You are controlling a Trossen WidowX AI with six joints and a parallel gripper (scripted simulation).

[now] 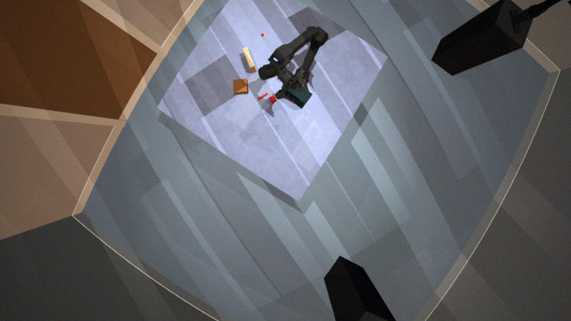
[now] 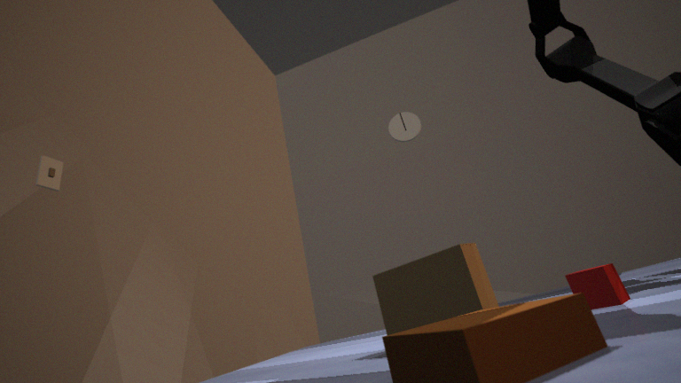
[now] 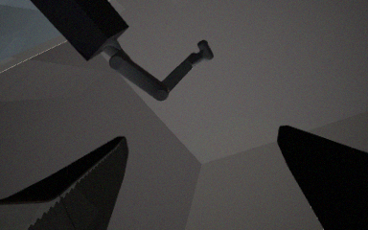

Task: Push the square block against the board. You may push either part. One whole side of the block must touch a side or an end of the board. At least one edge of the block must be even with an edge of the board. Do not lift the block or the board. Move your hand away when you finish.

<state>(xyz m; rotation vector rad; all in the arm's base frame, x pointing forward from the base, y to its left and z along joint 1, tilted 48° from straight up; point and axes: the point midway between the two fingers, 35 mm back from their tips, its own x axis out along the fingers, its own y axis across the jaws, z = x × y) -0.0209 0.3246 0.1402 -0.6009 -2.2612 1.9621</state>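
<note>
Now: gripper tip 480 mm short of the tan board, 390 mm above it and 150 mm to the left of it. The rest, counted from my gripper tip: square block (450 mm ahead, 420 mm below, 30 mm to the left); then tiny red piece (530 mm ahead, 430 mm below, 390 mm to the right); then thin strip (430 mm below, 270 mm ahead, 10 mm to the left).
</note>
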